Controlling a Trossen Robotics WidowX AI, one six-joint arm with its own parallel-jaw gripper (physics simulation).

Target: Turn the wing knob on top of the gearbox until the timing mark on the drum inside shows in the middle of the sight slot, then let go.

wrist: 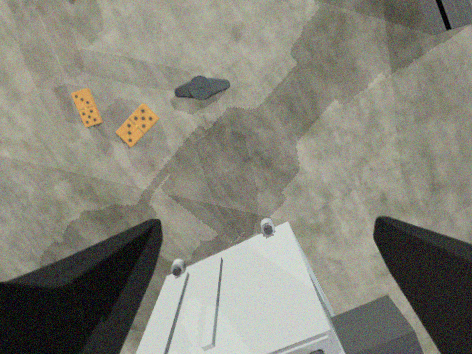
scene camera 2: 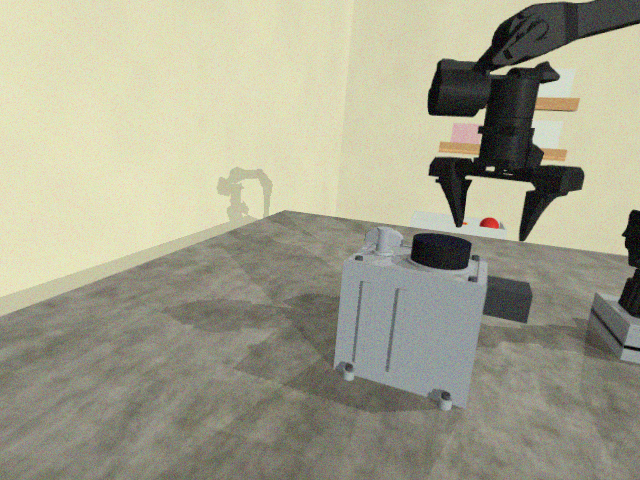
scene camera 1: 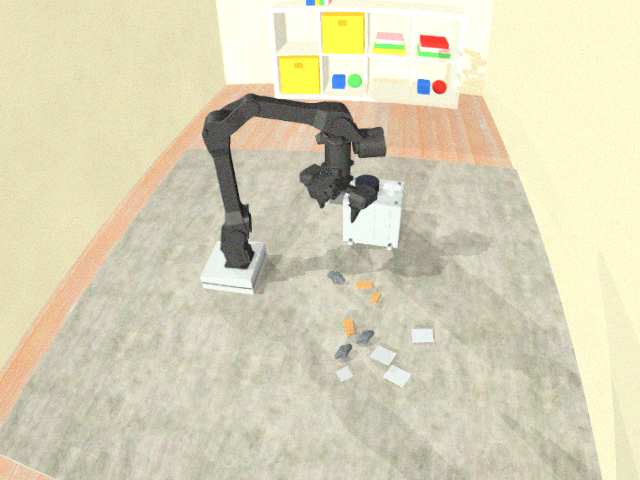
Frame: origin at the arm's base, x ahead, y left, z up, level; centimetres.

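Seen in the pictures: gripper, between the fingertips: (wrist: 267, 228) (scene camera 2: 488, 233) (scene camera 1: 337, 214); arm's base, origin of its link: (scene camera 1: 239, 259).
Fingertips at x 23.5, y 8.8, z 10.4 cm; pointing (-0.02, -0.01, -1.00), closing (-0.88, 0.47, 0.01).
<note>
Pixels of each thing's top centre, then the offset from my fingertips to it. "spot": a spot on its surface instead. Level surfaces: height alone.
- pale grey gearbox, centre of its top: (scene camera 2: 443, 233) (scene camera 1: 367, 178) dx +5.4, dy +14.1, dz +2.0 cm
- wide black round cap, a spot on its surface: (scene camera 2: 440, 251) spot: dx +5.3, dy +17.3, dz +0.7 cm
- dark block, a spot on its surface: (wrist: 375, 322) spot: dx -2.6, dy +12.1, dz -4.1 cm
- mat, height of its surface: dz -15.2 cm
The pale grey gearbox (scene camera 1: 372, 224) (scene camera 2: 413, 330) (wrist: 255, 300) stands upright on the mat. Its light wing knob (scene camera 1: 391, 187) (scene camera 2: 383, 240) sits on top, beside a wide black round cap (scene camera 1: 367, 182) (scene camera 2: 440, 251). The knob does not show in the wrist view. My gripper (scene camera 1: 337, 212) (scene camera 2: 491, 232) (wrist: 267, 228) is open and empty, fingers pointing down. In scene camera 2 it hangs above and to the right of the black cap, away from the knob. Two narrow grooves run down one side face. I cannot make out the sight slot or the timing mark.
A dark block (scene camera 2: 509, 299) (wrist: 375, 322) juts out beside the gearbox. Orange dominoes (scene camera 1: 363, 284) (wrist: 137, 125), dark winged pieces (scene camera 1: 336, 277) (wrist: 202, 88) and pale tiles (scene camera 1: 422, 335) lie on the mat (scene camera 1: 180, 372). The arm's white base (scene camera 1: 227, 276) stands at the left.
</note>
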